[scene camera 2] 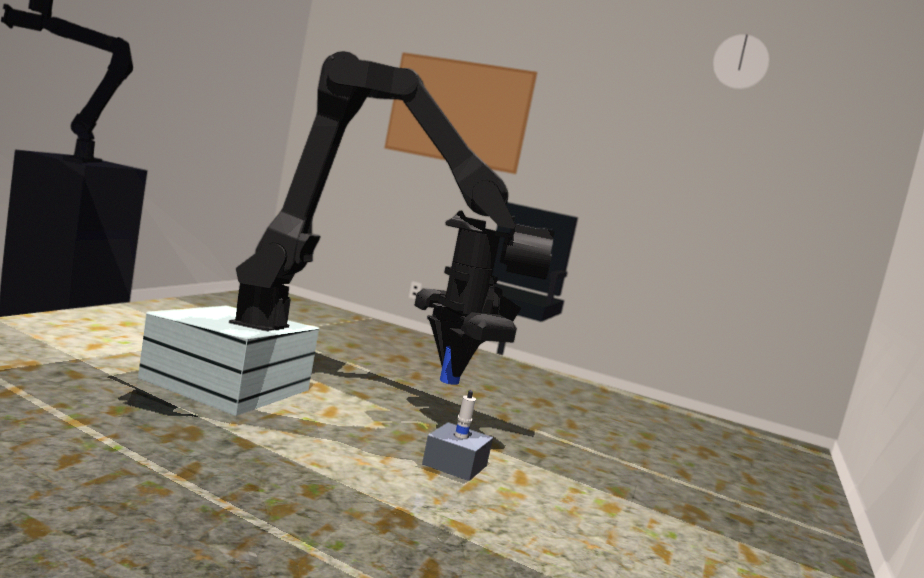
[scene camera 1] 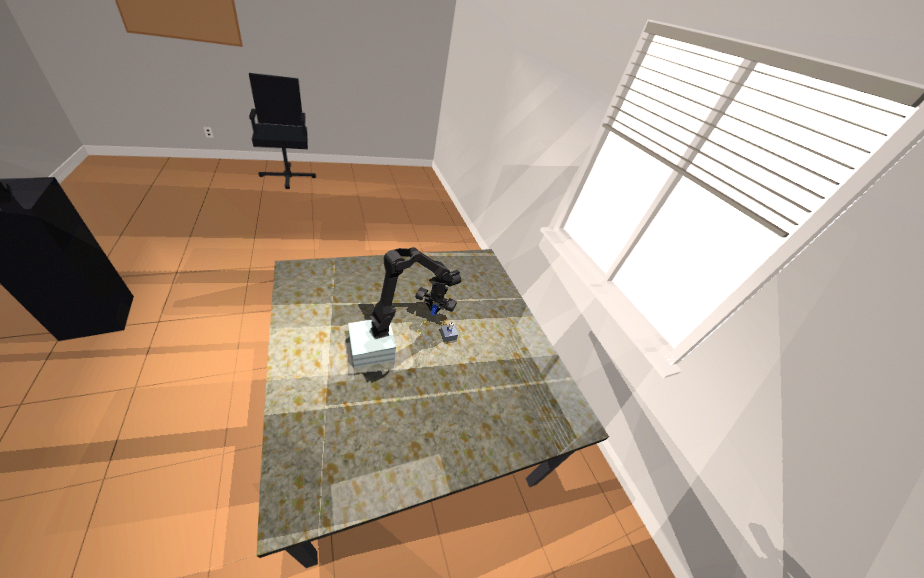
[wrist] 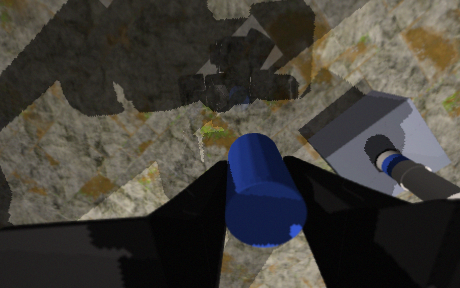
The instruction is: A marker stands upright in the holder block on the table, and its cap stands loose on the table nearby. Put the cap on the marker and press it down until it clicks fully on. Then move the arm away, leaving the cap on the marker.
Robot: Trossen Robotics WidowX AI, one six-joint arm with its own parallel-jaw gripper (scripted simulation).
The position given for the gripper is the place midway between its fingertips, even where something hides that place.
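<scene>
A grey holder block (wrist: 376, 104) is part of the scene, and so is a blue cap (wrist: 264, 208), carried by the gripper (scene camera 2: 451, 373), which can also be seen at (wrist: 255, 166).
</scene>
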